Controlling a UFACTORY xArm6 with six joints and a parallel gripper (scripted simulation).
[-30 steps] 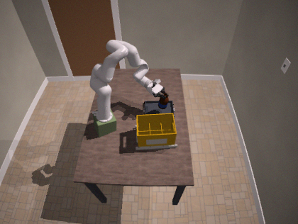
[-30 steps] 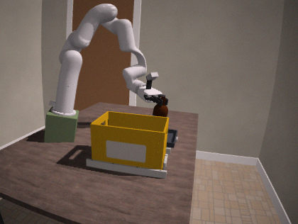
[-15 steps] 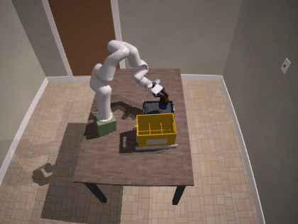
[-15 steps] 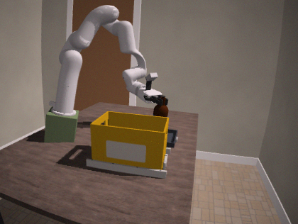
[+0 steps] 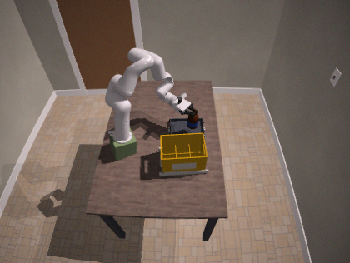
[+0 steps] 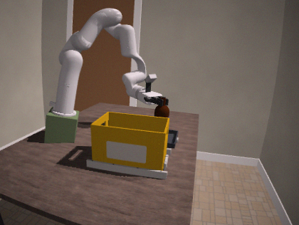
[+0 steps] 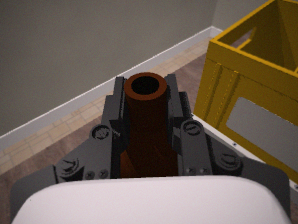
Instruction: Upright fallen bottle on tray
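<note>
Right now the bottle is 6 cm below my hand. The rest, counted from my hand: yellow crate (10 cm behind, 24 cm to the right, 12 cm below); tray (4 cm behind, 3 cm to the left, 20 cm below).
</note>
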